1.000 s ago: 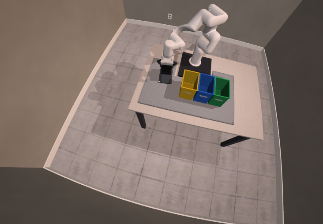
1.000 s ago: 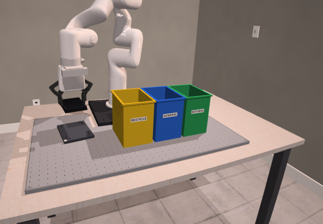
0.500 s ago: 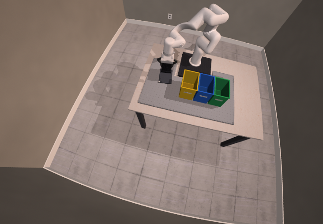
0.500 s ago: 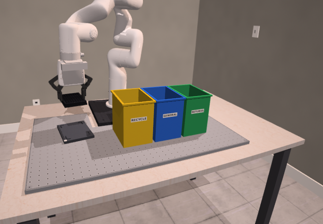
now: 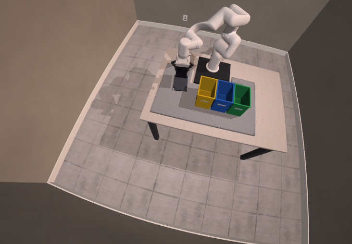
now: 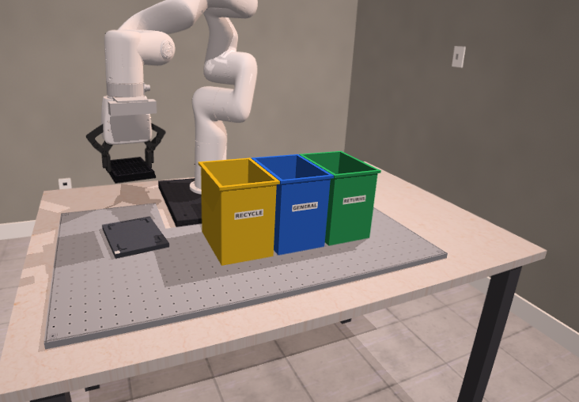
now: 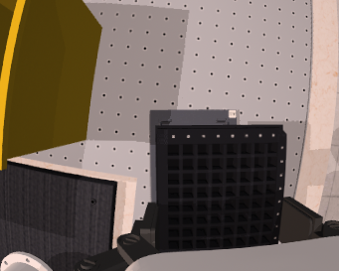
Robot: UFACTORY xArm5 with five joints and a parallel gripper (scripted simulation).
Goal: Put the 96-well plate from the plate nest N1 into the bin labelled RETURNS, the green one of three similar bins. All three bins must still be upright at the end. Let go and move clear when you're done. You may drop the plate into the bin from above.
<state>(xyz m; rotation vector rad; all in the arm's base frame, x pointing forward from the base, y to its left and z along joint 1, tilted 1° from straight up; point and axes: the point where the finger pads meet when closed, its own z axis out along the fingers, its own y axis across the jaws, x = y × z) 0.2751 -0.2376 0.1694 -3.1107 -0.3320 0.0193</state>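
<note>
The green returns bin is 49 cm to the left of my hand, 9 cm below it and 7 cm ahead of it. The rest, counted from my hand: yellow recycle bin: 23 cm to the left, 9 cm below, 9 cm ahead; plate nest N1: 18 cm below; black 96-well plate: 1 cm below.
</note>
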